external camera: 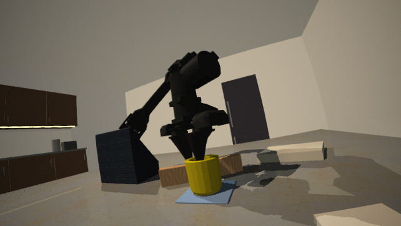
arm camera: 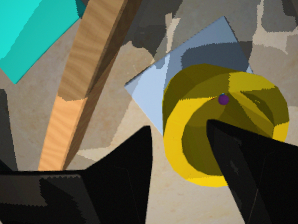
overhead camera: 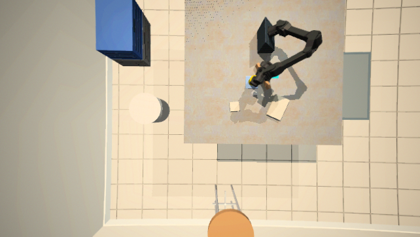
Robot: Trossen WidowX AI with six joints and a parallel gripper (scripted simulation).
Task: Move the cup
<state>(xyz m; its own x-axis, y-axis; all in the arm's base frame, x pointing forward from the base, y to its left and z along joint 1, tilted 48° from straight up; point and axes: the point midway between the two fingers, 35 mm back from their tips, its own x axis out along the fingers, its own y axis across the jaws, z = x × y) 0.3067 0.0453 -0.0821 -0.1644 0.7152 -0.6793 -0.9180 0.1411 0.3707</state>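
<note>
The yellow cup is 2 cm below my gripper tip, 2 cm ahead of it and 1 cm to the right of it. From my gripper tip the other things lie so: light blue pad 7 cm below, 3 cm ahead, 1 cm to the right; cyan pad 14 cm to the left, 8 cm behind, 7 cm below; wooden bar 7 cm to the left, 4 cm below, 3 cm behind.
</note>
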